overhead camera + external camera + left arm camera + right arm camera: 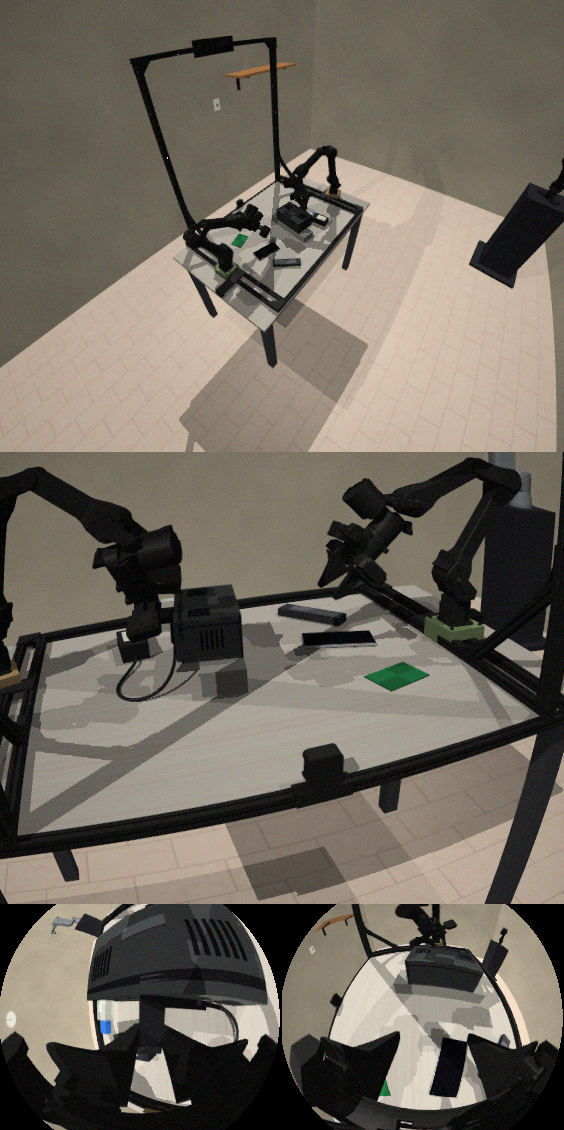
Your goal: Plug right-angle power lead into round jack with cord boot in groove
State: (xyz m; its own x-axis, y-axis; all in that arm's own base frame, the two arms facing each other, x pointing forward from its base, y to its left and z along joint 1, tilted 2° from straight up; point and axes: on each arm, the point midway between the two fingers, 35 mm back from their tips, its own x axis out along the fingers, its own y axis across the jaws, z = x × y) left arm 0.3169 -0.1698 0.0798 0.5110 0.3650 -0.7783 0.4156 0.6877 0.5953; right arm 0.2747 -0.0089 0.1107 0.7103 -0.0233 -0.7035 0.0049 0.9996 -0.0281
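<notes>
My left gripper is now 3 cm to the left of the right-angle plug and 3 cm above it. Round my left hand: green card: 15 cm behind, 43 cm to the right, 13 cm below; black remote: 22 cm ahead, 33 cm to the right, 11 cm below; grey block: 1 cm ahead, 12 cm to the right, 10 cm below.
</notes>
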